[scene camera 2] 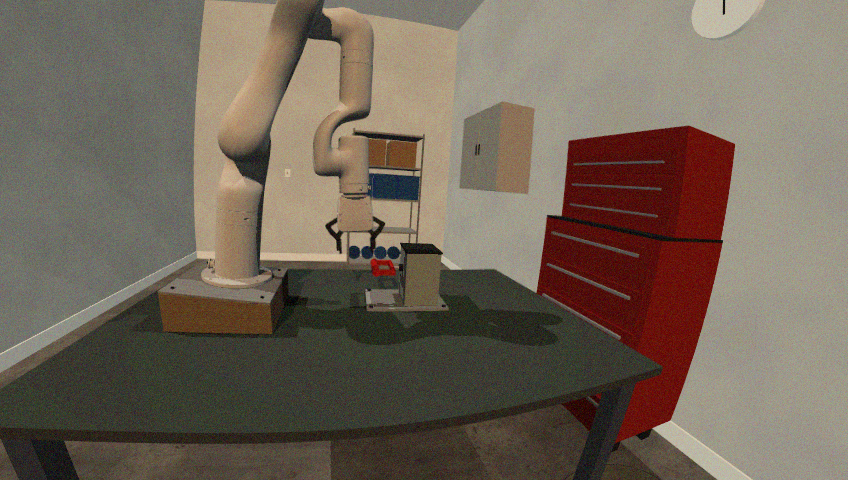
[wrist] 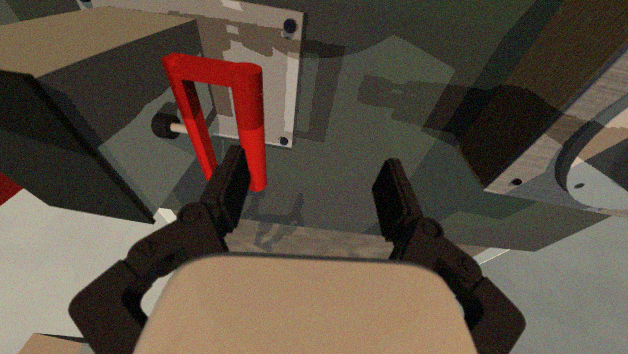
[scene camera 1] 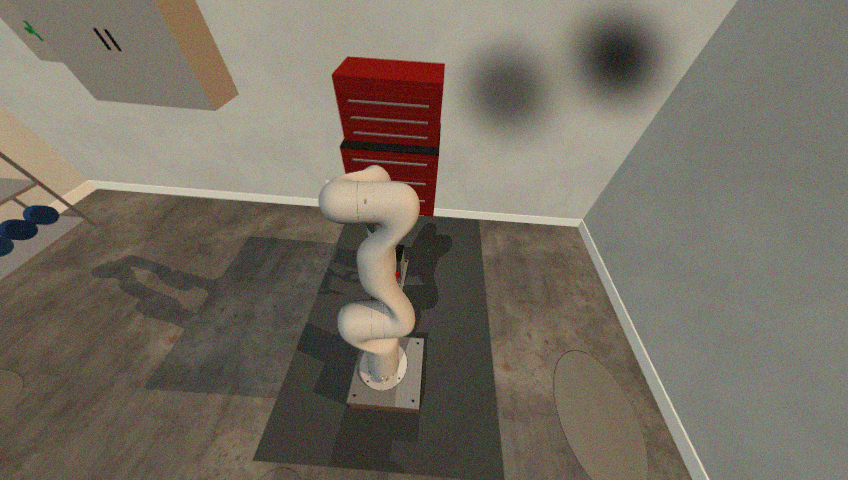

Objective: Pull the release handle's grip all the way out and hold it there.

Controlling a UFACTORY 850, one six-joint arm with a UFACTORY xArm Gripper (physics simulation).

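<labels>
Looking through the wrist view, I see my gripper, and scene camera 2 shows it to me as well. On my gripper, (wrist: 109, 307) and (scene camera 2: 380, 223) are the same spot.
</labels>
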